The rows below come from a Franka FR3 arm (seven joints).
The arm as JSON. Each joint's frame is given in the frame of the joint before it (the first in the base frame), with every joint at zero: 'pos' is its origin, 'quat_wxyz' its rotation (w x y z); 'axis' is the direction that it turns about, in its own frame. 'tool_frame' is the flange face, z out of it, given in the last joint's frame.
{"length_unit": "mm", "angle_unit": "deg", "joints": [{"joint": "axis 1", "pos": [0.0, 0.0, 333.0], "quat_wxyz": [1.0, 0.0, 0.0, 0.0], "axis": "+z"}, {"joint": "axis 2", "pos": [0.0, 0.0, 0.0], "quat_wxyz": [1.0, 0.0, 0.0, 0.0], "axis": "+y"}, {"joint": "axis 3", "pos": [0.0, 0.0, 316.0], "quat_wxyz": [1.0, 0.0, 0.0, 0.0], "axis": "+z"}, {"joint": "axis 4", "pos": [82.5, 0.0, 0.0], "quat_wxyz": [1.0, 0.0, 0.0, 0.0], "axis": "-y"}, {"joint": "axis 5", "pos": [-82.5, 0.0, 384.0], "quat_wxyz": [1.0, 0.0, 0.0, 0.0], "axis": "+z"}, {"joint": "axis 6", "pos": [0.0, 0.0, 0.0], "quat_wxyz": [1.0, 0.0, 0.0, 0.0], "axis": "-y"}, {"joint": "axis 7", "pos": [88.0, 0.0, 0.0], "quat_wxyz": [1.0, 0.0, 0.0, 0.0], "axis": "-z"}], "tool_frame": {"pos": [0.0, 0.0, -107.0], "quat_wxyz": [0.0, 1.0, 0.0, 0.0]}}
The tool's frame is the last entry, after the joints.
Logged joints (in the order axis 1, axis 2, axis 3, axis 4, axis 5, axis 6, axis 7), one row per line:
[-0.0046, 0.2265, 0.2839, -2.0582, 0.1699, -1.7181, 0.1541]
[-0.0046, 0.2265, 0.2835, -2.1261, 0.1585, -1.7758, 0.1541]
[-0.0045, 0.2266, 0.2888, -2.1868, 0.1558, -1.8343, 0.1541]
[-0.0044, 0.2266, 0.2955, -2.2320, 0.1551, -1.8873, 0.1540]
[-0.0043, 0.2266, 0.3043, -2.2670, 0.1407, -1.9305, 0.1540]
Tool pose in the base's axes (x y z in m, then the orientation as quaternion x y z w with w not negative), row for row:
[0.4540, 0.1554, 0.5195, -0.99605, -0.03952, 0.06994, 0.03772]
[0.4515, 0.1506, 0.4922, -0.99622, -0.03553, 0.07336, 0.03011]
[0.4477, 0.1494, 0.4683, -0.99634, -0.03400, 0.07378, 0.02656]
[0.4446, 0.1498, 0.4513, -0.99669, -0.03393, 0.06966, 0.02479]
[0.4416, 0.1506, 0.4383, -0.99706, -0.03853, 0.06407, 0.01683]
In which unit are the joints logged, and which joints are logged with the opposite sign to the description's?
The joints are logged in radians. Opposite sign: axis 2, axis 6.
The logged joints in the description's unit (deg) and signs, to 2 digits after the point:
[-0.26, -12.98, 16.27, -117.93, 9.73, 98.44, 8.83]
[-0.26, -12.98, 16.24, -121.82, 9.08, 101.75, 8.83]
[-0.26, -12.98, 16.55, -125.29, 8.93, 105.10, 8.83]
[-0.25, -12.98, 16.93, -127.88, 8.89, 108.13, 8.82]
[-0.25, -12.98, 17.44, -129.89, 8.06, 110.61, 8.82]

